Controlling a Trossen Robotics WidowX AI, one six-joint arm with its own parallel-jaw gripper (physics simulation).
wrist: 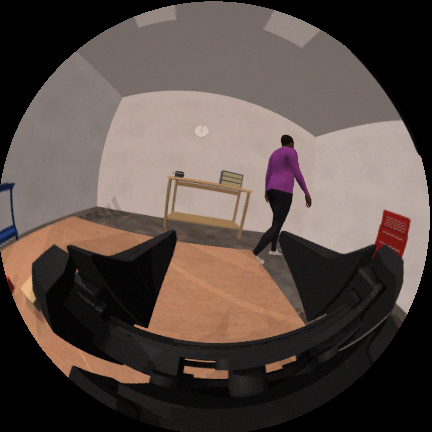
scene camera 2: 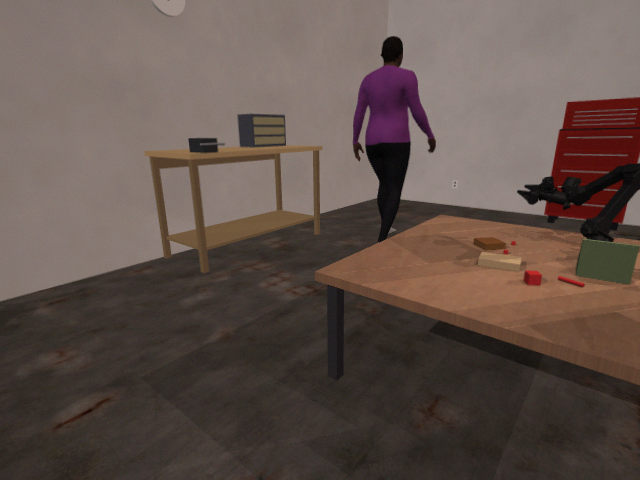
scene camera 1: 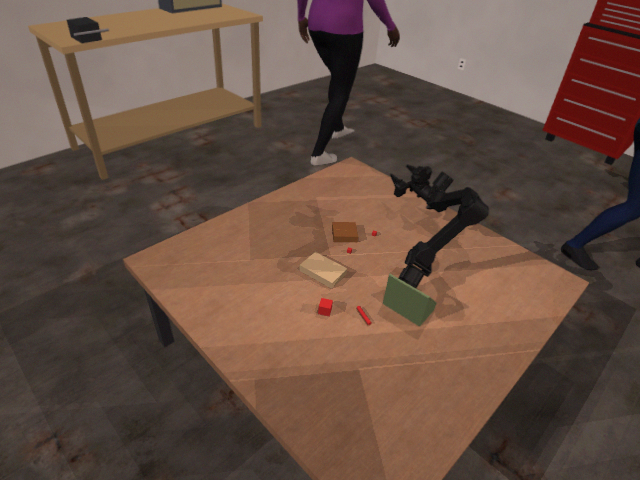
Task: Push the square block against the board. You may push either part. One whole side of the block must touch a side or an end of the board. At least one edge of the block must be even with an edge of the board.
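Seen in the pictures: gripper, fingertip midpoint: (wrist: 229, 236) (scene camera 2: 521, 188) (scene camera 1: 398, 169); arm's base at its link origin: (scene camera 2: 595, 252) (scene camera 1: 407, 284).
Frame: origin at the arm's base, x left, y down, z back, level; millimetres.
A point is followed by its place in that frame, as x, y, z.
A flat, square brown block (scene camera 1: 344, 230) @(-156, 52, -379) (scene camera 2: 489, 243) @(-114, 52, -375) lies towards the back of the table. A pale wooden board (scene camera 1: 322, 268) @(88, 52, -304) (scene camera 2: 499, 261) @(126, 52, -303) (wrist: 28, 290) lies flat nearer scene camera 1, turned at an angle to the block. The two are apart, with table showing between them. My gripper (scene camera 1: 399, 170) @(-395, -172, -300) (scene camera 2: 522, 189) @(-395, -172, -300) (wrist: 229, 236) @(-395, -172, -300) is open and empty. It is raised above the table's back right part, away from both parts, with its fingers roughly level. The block does not show in the wrist view. The black fingers and housing hide part of the table there.
Two tiny red cubes (scene camera 1: 349, 250) @(-82, 68, -298) (scene camera 1: 374, 233) @(-246, 69, -284) lie near the block. A larger red cube (scene camera 1: 325, 306) @(237, 42, -174) (scene camera 2: 532, 277) @(246, 53, -182) and a red rod (scene camera 1: 363, 315) @(162, 71, -65) (scene camera 2: 570, 281) @(163, 73, -67) lie in front of the board. A green panel (scene camera 1: 408, 300) @(65, -2, 42) (scene camera 2: 606, 261) @(65, 9, 29) stands upright by the arm's base.
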